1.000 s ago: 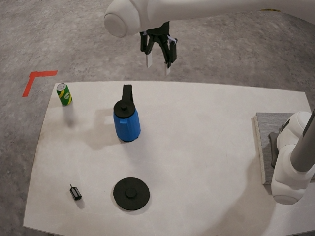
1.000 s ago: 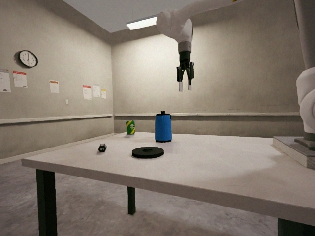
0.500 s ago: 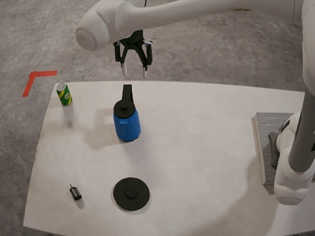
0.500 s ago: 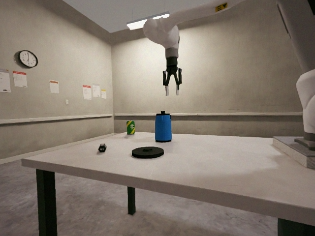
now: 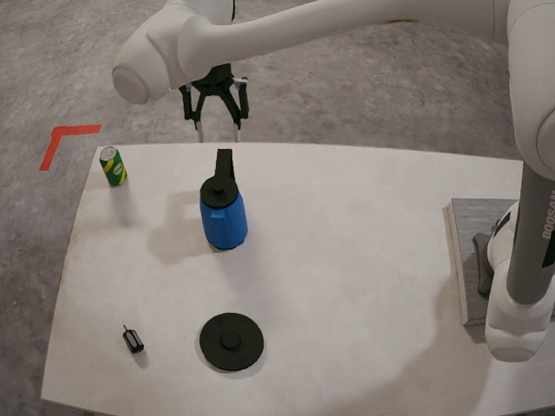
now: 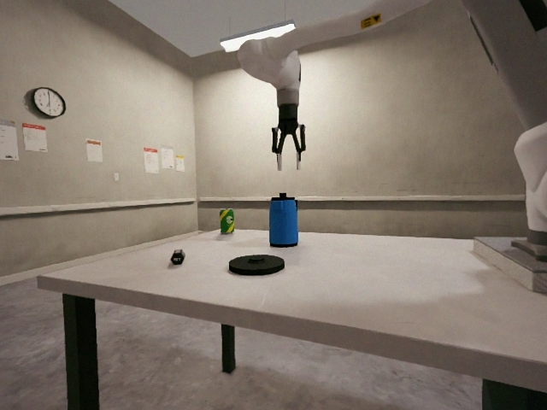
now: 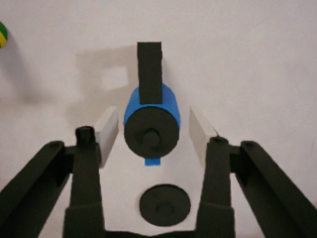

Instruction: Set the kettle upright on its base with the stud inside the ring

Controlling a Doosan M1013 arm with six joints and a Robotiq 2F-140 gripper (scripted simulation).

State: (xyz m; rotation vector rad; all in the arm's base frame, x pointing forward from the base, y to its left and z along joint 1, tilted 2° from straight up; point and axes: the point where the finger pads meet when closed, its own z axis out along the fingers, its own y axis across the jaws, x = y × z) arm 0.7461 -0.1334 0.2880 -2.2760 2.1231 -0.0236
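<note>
Now: hand 220 mm above the blue kettle and 30 mm to the right of it. Round my hand: green can (360 mm ahead, 250 mm below, 80 mm to the right); round black base (360 mm to the left, 300 mm below, 50 mm behind).
</note>
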